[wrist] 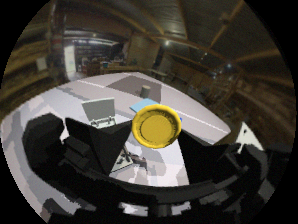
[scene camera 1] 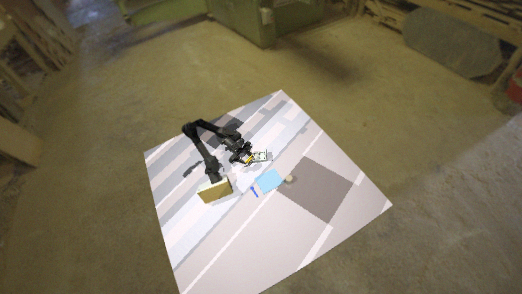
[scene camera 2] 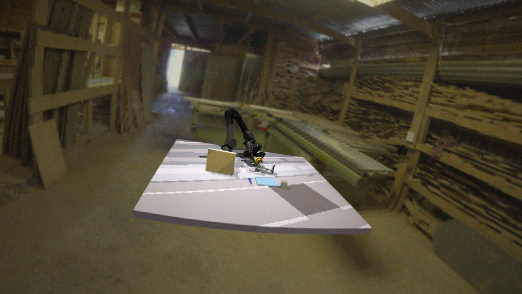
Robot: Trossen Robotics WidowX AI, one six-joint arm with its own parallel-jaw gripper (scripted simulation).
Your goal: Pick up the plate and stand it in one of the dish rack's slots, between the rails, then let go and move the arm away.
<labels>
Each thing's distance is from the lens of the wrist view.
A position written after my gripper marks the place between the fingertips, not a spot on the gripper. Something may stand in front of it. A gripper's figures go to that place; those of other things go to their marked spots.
my gripper (wrist: pixel 155 127): 10 cm
plate (wrist: pixel 155 126): 9 cm
</labels>
